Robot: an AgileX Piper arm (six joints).
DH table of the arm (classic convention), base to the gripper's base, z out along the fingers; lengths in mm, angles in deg. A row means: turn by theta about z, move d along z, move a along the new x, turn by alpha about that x. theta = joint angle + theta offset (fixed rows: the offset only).
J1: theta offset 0  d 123  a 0  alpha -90
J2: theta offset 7.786  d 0  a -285.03  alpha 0
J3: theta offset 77.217  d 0  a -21.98  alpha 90
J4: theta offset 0  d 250.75  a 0  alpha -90
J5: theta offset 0  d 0  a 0  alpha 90
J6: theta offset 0  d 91  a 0  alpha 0
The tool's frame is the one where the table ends.
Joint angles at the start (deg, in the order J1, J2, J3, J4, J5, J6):
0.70, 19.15, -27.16, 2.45, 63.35, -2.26
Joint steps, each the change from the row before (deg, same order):
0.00, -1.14, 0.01, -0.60, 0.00, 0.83
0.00, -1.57, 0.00, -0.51, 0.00, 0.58
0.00, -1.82, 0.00, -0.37, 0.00, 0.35
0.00, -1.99, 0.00, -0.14, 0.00, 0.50
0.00, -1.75, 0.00, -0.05, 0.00, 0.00
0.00, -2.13, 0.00, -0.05, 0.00, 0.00
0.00, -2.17, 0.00, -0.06, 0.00, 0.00
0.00, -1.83, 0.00, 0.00, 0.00, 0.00
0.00, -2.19, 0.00, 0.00, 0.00, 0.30
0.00, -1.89, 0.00, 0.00, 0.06, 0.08
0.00, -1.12, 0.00, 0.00, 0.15, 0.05
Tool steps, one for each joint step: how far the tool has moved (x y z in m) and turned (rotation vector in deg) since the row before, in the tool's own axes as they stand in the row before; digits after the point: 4 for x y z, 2 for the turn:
0.0016, -0.0007, -0.0023, 0.55, -1.11, 0.52
0.0022, -0.0006, -0.0033, 0.47, -1.56, 0.31
0.0025, -0.0004, -0.0038, 0.34, -1.82, 0.15
0.0028, -0.0001, -0.0041, 0.12, -1.99, 0.41
0.0024, 0.0000, -0.0036, 0.03, -1.75, -0.04
0.0030, 0.0000, -0.0044, 0.03, -2.13, -0.05
0.0030, -0.0001, -0.0045, 0.04, -2.17, -0.05
0.0025, 0.0000, -0.0038, -0.01, -1.83, -0.02
0.0031, 0.0000, -0.0046, -0.02, -2.19, 0.28
0.0027, 0.0000, -0.0039, -0.02, -1.83, 0.06
0.0018, 0.0000, -0.0023, -0.01, -0.97, 0.04

